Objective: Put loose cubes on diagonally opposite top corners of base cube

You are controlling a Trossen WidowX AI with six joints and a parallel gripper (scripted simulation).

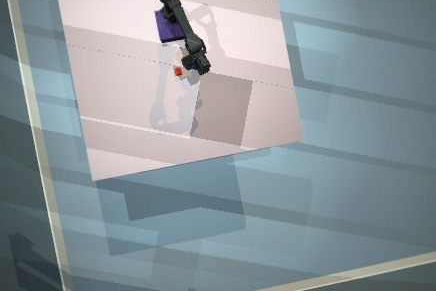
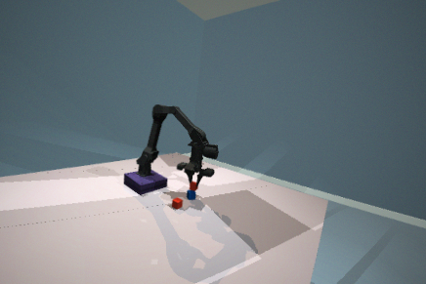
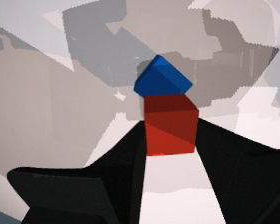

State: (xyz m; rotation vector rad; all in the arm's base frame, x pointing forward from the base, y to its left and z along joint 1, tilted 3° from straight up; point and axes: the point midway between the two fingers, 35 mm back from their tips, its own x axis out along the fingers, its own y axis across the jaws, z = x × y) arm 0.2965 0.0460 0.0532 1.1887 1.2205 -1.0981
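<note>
My gripper tip is 20 mm to the left of the blue cube and 40 mm above it. Round my gripper tip: red cube 130 mm to the right, 40 mm below.
</note>
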